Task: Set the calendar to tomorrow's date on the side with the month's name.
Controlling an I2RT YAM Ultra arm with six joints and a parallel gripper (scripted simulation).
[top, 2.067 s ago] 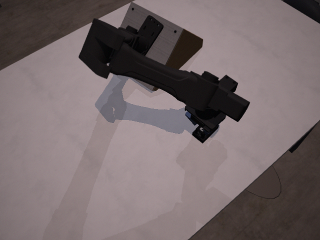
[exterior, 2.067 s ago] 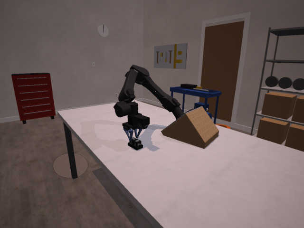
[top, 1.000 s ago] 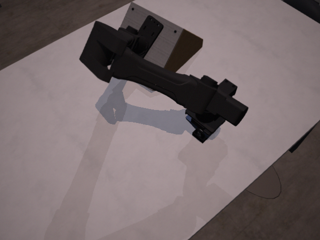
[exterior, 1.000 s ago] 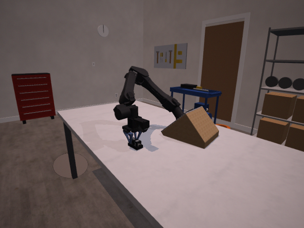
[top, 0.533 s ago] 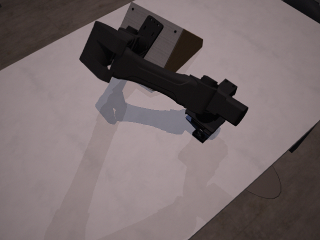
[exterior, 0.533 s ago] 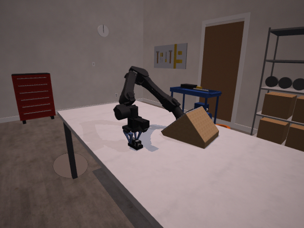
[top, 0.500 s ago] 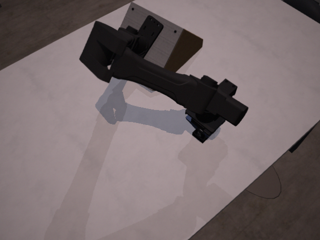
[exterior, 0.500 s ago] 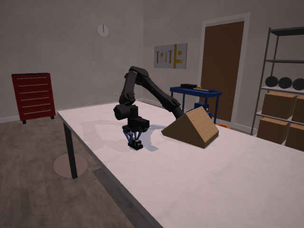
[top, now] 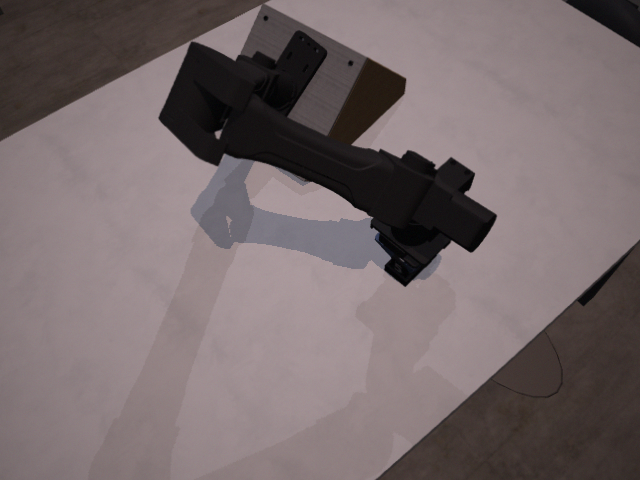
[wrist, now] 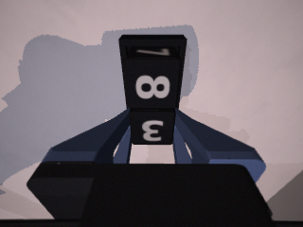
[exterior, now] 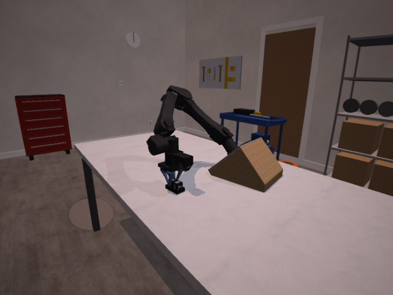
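My gripper is now right at the black cube. Also, from my hand: black tray: 20 mm to the left, 20 mm below.
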